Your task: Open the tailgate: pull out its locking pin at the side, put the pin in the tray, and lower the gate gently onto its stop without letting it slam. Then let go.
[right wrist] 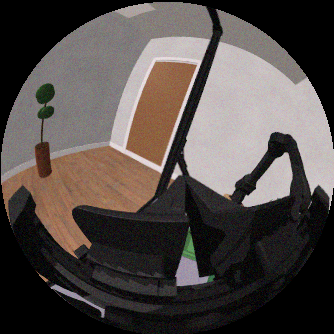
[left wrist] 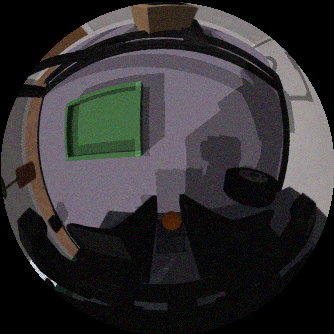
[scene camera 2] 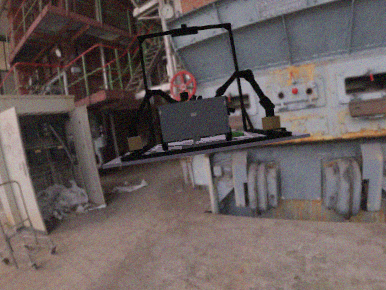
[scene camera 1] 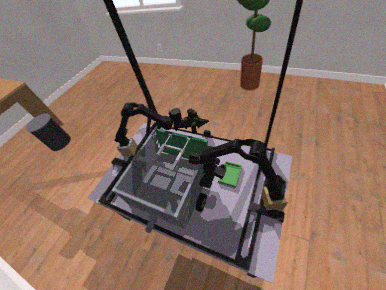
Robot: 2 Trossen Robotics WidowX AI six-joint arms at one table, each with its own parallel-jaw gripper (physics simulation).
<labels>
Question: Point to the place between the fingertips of my left gripper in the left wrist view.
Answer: At 167, 198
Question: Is my right gripper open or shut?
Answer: Shut.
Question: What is my right gripper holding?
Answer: Nothing.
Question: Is my left gripper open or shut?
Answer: Part open.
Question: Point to a green tailgate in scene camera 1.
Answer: At 196, 145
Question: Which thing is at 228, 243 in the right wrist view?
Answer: My right gripper.
</labels>
